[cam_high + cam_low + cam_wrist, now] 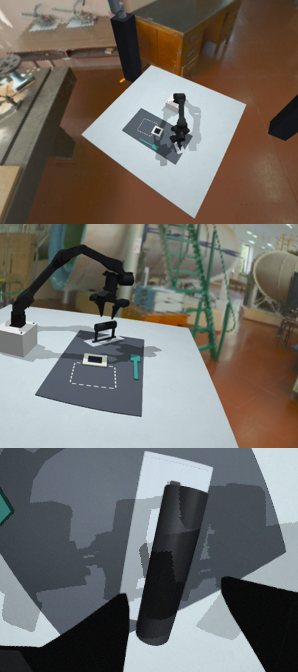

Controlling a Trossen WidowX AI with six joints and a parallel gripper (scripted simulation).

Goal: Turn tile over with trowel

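My gripper tip is now 2 cm past the black-handled float, 2 cm to the left of it and 7 cm above it. From my gripper tip the other things lie so: dark mat: 23 cm to the right, 13 cm below; then teal trowel: 14 cm ahead, 22 cm to the right, 11 cm below; then tile: 2 cm behind, 24 cm to the right, 11 cm below.
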